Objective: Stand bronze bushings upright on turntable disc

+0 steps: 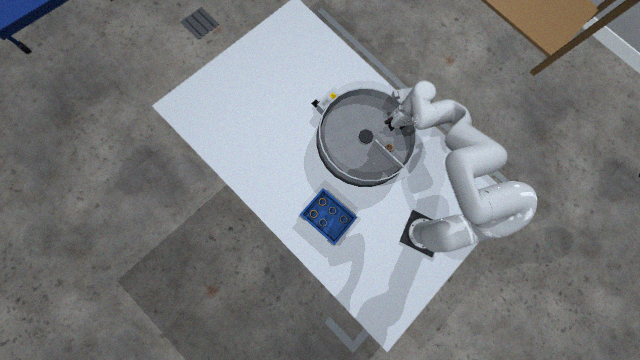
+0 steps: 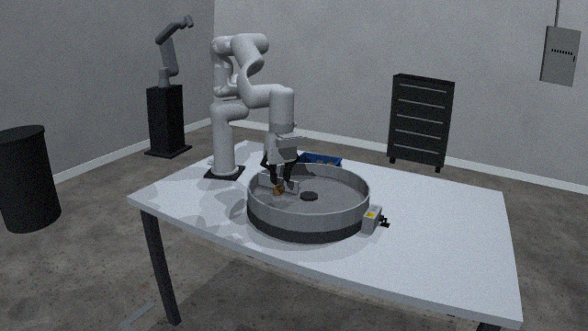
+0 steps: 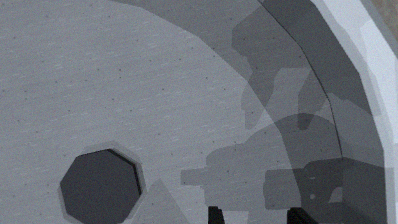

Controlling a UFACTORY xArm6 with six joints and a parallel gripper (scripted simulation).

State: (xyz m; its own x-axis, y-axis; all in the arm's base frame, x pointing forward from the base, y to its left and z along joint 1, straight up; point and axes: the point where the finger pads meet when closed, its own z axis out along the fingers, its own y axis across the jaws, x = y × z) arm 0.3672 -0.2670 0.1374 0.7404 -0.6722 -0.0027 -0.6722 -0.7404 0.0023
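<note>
The blue crate is 460 mm to the left of my hand and 120 mm below it. Round my hand: turntable disc (100 mm below, 80 mm to the left, 80 mm ahead).
</note>
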